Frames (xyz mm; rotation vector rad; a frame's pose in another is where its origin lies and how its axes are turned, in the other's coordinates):
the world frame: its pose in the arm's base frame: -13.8 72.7 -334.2 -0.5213 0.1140 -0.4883
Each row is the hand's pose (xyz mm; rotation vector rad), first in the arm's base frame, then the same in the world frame.
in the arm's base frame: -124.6 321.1 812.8 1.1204 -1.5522 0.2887
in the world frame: -195.4 -436.3 1077.5 1.9273 -1.4735 0.2820
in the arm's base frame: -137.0 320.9 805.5 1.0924 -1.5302 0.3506
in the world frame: -206.4 -438.0 1068.3 1.8961 -1.4786 0.3556
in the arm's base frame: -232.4 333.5 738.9 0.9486 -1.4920 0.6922
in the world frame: -297.5 -434.8 994.9 1.7341 -1.5882 0.7204
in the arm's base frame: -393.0 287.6 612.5 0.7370 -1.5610 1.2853
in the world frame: -419.1 -473.0 828.7 1.4659 -1.9102 1.2790
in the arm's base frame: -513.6 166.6 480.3 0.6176 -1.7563 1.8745
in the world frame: -470.0 -548.4 632.8 -1.2062 2.2783 -1.7005
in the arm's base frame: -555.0 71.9 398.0 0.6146 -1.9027 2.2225
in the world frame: -462.9 -595.8 509.7 -0.9013 2.0696 -1.5737
